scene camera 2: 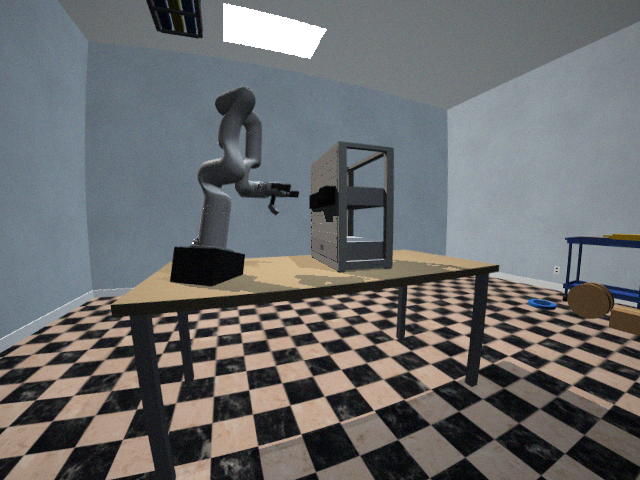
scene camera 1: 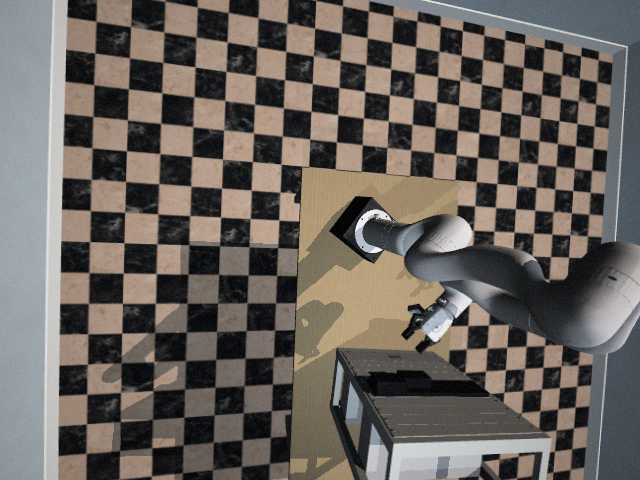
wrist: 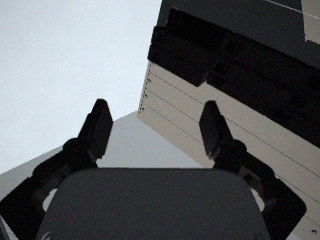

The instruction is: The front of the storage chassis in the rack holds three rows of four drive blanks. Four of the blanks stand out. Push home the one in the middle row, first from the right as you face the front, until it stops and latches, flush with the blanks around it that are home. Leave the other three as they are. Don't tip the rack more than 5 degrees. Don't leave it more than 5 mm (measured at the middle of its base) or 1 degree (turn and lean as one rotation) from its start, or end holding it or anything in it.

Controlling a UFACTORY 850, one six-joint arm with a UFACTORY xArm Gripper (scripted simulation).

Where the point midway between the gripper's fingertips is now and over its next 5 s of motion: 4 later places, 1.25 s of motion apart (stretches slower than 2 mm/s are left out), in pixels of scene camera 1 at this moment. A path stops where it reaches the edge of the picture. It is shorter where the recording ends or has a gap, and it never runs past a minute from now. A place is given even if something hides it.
My gripper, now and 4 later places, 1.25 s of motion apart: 410, 344; 414, 358; 414, 354; 413, 352; 406, 355
